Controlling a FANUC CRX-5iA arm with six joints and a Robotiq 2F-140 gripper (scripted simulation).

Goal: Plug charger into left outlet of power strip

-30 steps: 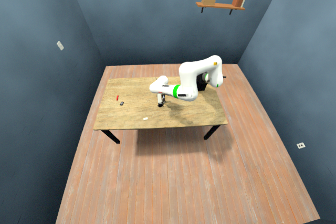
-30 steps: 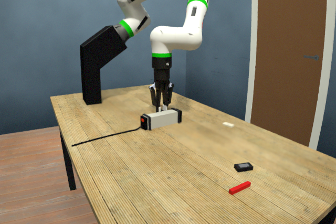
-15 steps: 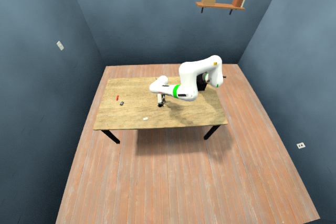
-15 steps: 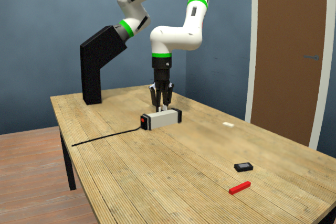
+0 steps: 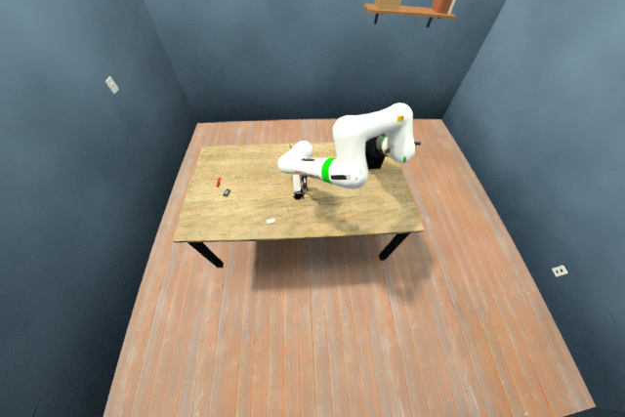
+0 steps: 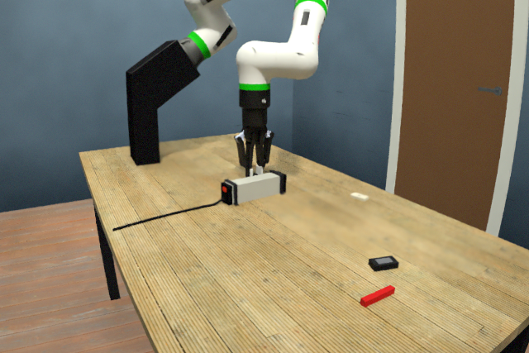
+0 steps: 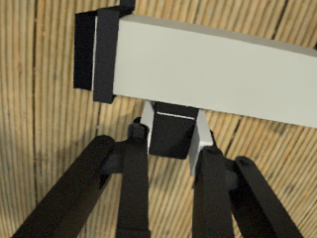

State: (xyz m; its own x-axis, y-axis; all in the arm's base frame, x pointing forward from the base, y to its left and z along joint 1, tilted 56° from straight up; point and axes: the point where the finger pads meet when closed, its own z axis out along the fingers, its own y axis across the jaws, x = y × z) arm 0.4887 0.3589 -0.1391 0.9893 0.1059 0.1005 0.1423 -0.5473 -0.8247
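Now: the black charger 10 mm ahead of my hand and 10 mm below it.
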